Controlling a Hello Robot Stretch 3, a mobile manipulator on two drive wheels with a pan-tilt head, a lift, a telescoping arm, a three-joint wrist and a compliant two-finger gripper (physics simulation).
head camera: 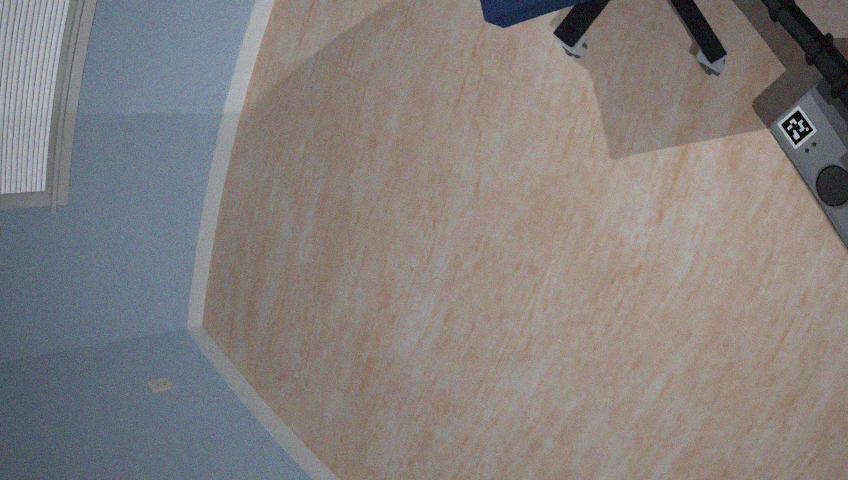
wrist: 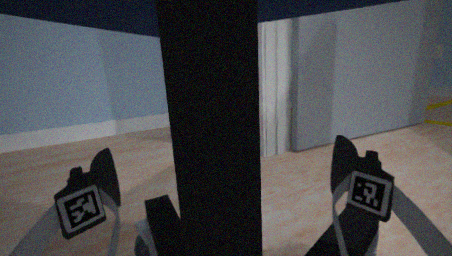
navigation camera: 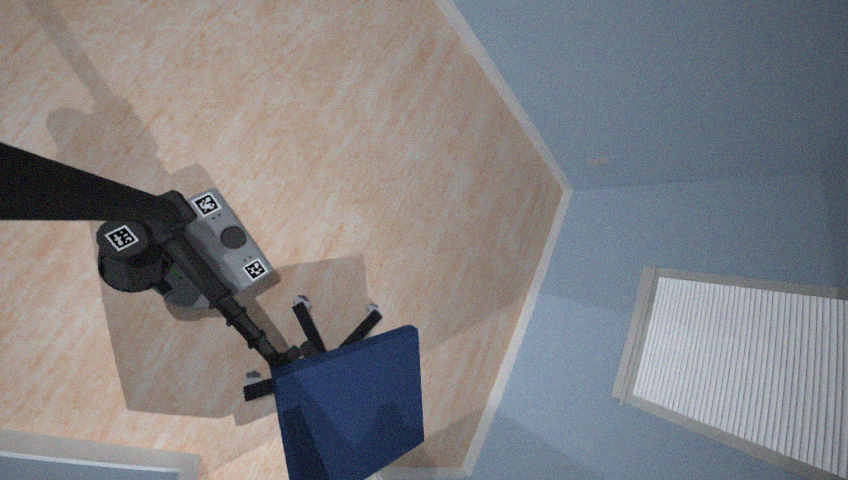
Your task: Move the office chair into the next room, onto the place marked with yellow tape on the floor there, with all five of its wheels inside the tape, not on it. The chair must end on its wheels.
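Frame: origin at the robot's base, x down, y ahead, z right, level; millimetres.
Where they show: robot's base, link origin: point(head camera: 832, 184) point(navigation camera: 232, 236).
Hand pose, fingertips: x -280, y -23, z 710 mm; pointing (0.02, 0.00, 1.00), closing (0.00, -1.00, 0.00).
Each offset is from my fingertips to the top centre of the thing. "pt": to the spot under its first point.
The office chair @(pt dx -173, dy +259, dz -174 mm) point(head camera: 526, 10) point(navigation camera: 357, 392) stands on its wheels, with a blue seat and backrest and a black base. Part of it shows at the top of the head camera view. In the wrist view its black post @(pt dx -53, dy +2, dz -59 mm) point(wrist: 215, 100) rises in the middle, under the dark seat. My gripper point(wrist: 224, 161) is open, with one finger on each side of the post and a gap on both sides. In the navigation view the gripper is largely hidden at the seat's edge. Yellow tape point(wrist: 439, 122) shows at the far right of the wrist view, on the floor beyond a grey panel.
A white door frame point(wrist: 275, 90) and a grey door-like panel point(wrist: 370, 75) stand behind the post, to its right. Blue walls point(head camera: 136, 237) point(navigation camera: 654, 89) meet in a corner, with a blind-covered window point(head camera: 23, 95) point(navigation camera: 737, 362). My base point(head camera: 803, 160) point(navigation camera: 238, 261) is close to the chair's wheels.
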